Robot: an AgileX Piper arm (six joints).
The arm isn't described. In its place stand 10 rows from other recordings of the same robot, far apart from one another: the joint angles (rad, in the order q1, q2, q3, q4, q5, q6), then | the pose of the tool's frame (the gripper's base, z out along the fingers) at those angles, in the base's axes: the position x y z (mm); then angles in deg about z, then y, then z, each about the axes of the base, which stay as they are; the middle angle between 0 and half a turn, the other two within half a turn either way.
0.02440 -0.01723 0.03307 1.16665 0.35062 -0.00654 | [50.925 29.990 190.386 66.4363 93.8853 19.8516]
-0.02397 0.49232 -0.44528 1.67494 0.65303 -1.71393 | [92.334 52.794 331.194 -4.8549 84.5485 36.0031]
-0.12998 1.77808 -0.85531 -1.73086 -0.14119 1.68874 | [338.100 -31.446 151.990 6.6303 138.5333 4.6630]
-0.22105 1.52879 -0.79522 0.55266 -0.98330 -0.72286 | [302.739 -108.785 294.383 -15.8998 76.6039 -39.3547]
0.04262 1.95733 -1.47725 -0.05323 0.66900 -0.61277 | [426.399 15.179 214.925 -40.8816 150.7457 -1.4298]
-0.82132 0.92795 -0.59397 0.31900 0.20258 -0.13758 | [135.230 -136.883 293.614 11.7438 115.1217 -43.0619]
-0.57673 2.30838 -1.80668 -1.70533 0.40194 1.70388 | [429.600 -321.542 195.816 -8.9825 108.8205 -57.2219]
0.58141 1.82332 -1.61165 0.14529 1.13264 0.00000 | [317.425 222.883 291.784 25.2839 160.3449 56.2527]
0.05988 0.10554 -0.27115 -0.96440 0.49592 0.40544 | [46.234 -32.873 271.282 -29.5491 92.4398 -19.6081]
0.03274 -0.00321 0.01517 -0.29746 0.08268 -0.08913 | [56.878 -0.341 201.134 -22.1004 90.2189 0.4889]
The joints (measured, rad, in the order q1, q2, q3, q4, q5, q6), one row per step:
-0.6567, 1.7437, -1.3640, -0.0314, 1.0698, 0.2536
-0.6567, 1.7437, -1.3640, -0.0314, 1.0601, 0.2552
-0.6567, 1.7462, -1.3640, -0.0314, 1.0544, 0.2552
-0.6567, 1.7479, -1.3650, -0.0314, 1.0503, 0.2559
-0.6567, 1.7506, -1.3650, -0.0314, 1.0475, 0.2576
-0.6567, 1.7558, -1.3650, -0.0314, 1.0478, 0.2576
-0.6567, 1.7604, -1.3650, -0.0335, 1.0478, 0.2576
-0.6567, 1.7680, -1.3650, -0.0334, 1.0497, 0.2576
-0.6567, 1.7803, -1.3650, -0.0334, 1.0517, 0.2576
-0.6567, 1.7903, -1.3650, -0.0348, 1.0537, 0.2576
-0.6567, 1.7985, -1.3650, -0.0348, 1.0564, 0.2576
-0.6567, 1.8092, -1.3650, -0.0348, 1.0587, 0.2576
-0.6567, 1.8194, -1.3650, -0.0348, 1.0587, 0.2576
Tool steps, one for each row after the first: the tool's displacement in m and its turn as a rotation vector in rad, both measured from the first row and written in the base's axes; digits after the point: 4 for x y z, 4 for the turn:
0.0007, -0.0005, 0.0002, -0.0056, -0.0080, -0.0013
0.0014, -0.0010, -0.0006, -0.0075, -0.0105, -0.0011
0.0019, -0.0015, -0.0008, -0.0095, -0.0134, -0.0017
0.0024, -0.0018, -0.0017, -0.0092, -0.0137, -0.0032
0.0029, -0.0022, -0.0036, -0.0059, -0.0094, -0.0032
0.0033, -0.0027, -0.0052, -0.0047, -0.0045, -0.0026
0.0039, -0.0032, -0.0080, 0.0012, 0.0030, -0.0027
0.0049, -0.0040, -0.0124, 0.0099, 0.0143, -0.0027
0.0057, -0.0047, -0.0160, 0.0161, 0.0247, -0.0024
0.0062, -0.0051, -0.0190, 0.0227, 0.0333, -0.0024
0.0070, -0.0057, -0.0229, 0.0306, 0.0437, -0.0025
0.0078, -0.0064, -0.0266, 0.0369, 0.0517, -0.0025

